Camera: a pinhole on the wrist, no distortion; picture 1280 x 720 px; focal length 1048.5 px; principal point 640.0 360.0 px. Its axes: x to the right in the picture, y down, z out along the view. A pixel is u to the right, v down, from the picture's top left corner.
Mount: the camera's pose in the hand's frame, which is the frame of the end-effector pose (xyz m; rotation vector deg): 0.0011 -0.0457 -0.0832 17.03 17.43 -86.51
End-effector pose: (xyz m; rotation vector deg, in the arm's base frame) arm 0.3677 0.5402 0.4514 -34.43 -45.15 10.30
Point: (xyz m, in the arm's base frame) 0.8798 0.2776 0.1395
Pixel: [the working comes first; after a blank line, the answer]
In the camera's frame: 0.1769 0.0697 -0.5409

behind the camera
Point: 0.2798 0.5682 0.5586
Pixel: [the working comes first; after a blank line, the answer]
In the camera's frame: -0.0826 0.0140 0.2005

207.7 433.3
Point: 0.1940 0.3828 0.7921
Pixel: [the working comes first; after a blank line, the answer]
In the camera's frame: 0.1464 0.0173 0.4097

1014.8 404.3
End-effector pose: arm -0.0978 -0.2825 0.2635 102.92 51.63 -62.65
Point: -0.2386 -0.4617 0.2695
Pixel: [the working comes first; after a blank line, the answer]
In the camera's frame: -0.1084 -0.0844 0.2684

216.4 30.5
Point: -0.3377 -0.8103 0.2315
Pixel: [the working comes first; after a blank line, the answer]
In the camera's frame: -0.2842 -0.1357 0.5835

129.2 116.1
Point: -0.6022 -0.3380 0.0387
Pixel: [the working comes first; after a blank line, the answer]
In the camera's frame: 0.2681 -0.0029 0.4972

1205.5 353.8
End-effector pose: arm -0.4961 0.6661 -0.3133 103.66 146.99 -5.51
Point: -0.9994 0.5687 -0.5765
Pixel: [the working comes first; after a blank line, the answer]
In the camera's frame: 0.2792 0.0693 0.5104

1213.5 502.5
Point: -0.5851 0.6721 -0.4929
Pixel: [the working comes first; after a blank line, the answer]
In the camera's frame: -0.0730 0.0407 0.2565

341.5 526.3
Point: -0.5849 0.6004 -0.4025
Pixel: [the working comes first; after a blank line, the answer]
In the camera's frame: -0.0170 -0.0315 0.1860

544.4 182.7
